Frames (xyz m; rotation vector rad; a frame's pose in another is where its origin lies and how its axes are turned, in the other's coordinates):
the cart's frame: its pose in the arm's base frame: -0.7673 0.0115 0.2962 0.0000 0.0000 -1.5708
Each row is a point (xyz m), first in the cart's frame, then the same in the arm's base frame.
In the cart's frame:
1: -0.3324 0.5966 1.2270
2: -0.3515 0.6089 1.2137
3: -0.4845 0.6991 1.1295
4: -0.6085 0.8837 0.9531
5: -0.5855 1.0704 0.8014
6: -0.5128 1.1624 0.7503
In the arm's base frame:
1: -0.1707 0.3439 1.5232
2: -0.1584 0.3630 1.5099
3: -0.0682 0.4960 1.4257
4: 0.1164 0.6200 1.2493
5: 0.3031 0.5970 1.0976
6: 0.3951 0.5243 1.0465

